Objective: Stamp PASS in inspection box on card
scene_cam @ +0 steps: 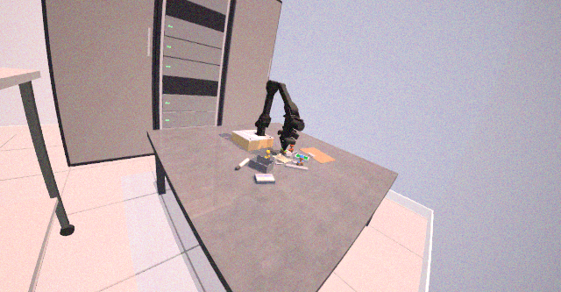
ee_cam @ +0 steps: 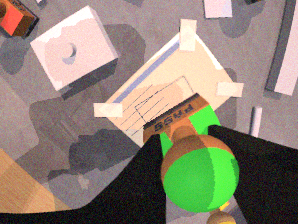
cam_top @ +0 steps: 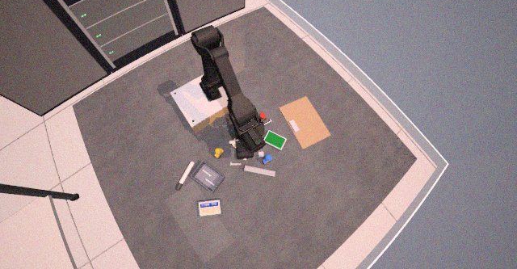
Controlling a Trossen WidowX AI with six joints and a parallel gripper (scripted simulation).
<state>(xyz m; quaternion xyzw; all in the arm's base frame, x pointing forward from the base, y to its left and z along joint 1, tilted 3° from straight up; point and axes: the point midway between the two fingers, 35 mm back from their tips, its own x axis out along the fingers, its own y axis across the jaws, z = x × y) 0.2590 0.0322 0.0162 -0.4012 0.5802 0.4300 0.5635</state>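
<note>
Now: gripper tip 6 cm above the cream card. Round my gripper tip: green stamp (right at my gripper tip); then yellow stamp (1 cm behind, 11 cm to the right, 4 cm below); then white block (4 cm behind, 7 cm to the left, 4 cm below).
</note>
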